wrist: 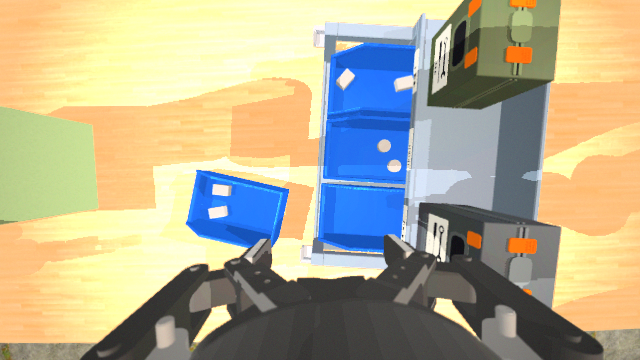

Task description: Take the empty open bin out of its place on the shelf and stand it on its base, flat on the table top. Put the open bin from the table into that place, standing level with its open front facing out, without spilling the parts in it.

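Frame: origin at the arm's base, x ahead, y left, z up, level; centimetres.
Seen in the pictures: gripper, fingertip midpoint: (327,248).
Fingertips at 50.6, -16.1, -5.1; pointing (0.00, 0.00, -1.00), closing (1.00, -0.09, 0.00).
Pixels of each thing's top centre, then the offset from my fingertips to it, as dx, dy, dz. "*": a spot on its surface instead. Level surfaces: height alone.
- empty open blue bin, surface spot: (362,212) * +7.2, -3.0, -23.9
- shelf, surface spot: (367,31) * +9.9, +26.3, -16.3
- table top, its level: dz -24.8
- bin with two round parts, surface spot: (360,150) * +8.2, +9.0, -23.9
- bin with two white blocks, surface spot: (375,65) * +12.4, +23.9, -22.1
- green case, middle of its top: (522,26) +21.4, +17.5, -4.9
- grey case, middle of its top: (520,271) +16.8, -5.1, -2.4
The empty open blue bin (362,212) sits in the lowest place in view of the shelf (367,31), beside two blue bins with parts. The other open blue bin (252,207) stands on the table top (125,280), left of the shelf and turned at a slant. It holds two white blocks near its left end. My gripper (327,248) is open, with nothing between the fingers. It shows in front of the bins; its left fingertip overlaps the lower right corner of the table bin, and its right fingertip overlaps the lower right corner of the empty bin. The height between is hard to tell.
A bin with two round parts (360,150) and a bin with two white blocks (375,65) share the shelf row. A green case (505,65) and a grey case (500,240) stand on the shelf's upper board, right. A pale green block (45,165) shows at the left edge.
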